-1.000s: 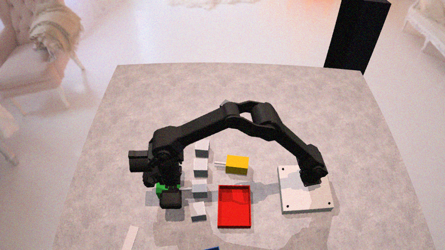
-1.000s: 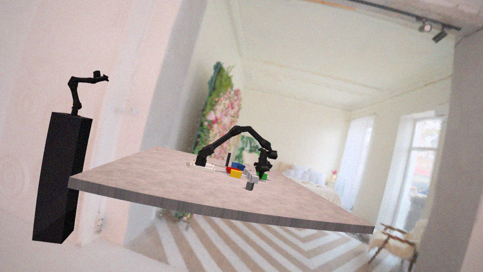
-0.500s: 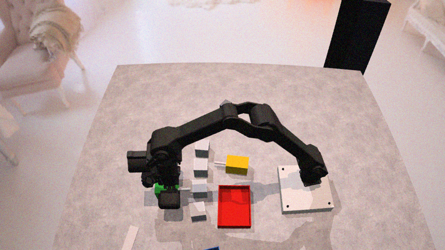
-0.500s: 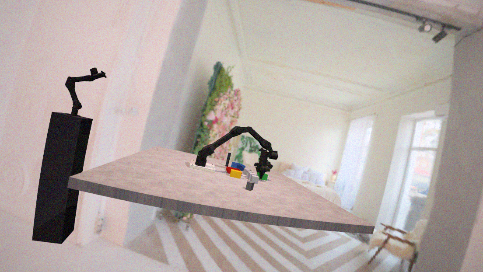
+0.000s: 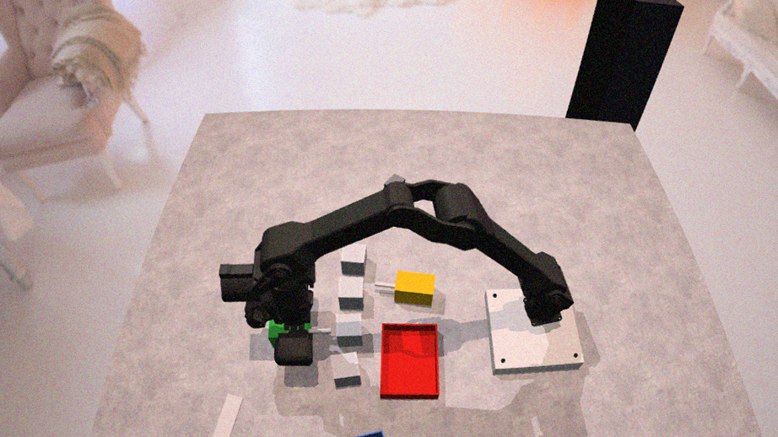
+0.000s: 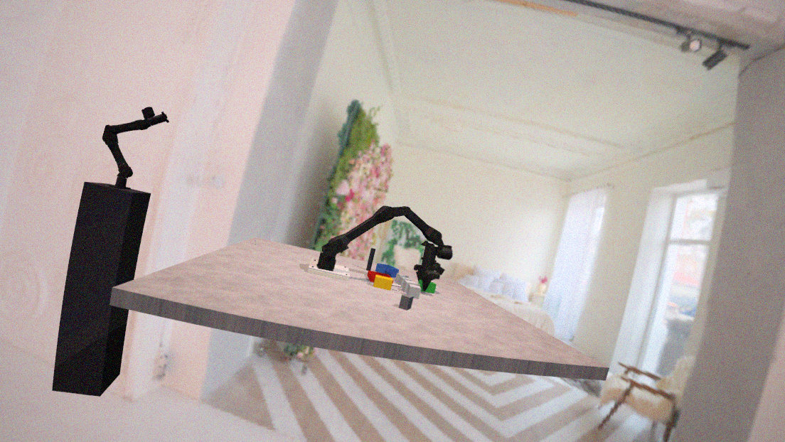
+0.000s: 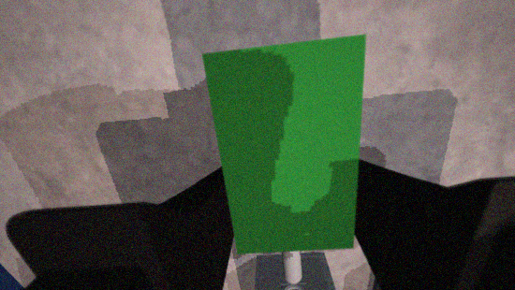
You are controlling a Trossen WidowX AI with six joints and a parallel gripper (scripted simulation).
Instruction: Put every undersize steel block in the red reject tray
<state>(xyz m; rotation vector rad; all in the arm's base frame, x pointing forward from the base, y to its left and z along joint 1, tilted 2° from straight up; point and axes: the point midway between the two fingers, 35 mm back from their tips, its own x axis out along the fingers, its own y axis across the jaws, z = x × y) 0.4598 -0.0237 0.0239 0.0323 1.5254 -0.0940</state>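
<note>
My gripper tip is 20 cm past the yellow gauge, 7 cm to the left of it and 2 cm below it. Round my gripper tip: green GO gauge (1 cm behind, 2 cm above); then blue tray (9 cm behind, 27 cm to the left, 1 cm above); then red reject tray (19 cm behind, 8 cm to the left).
</note>
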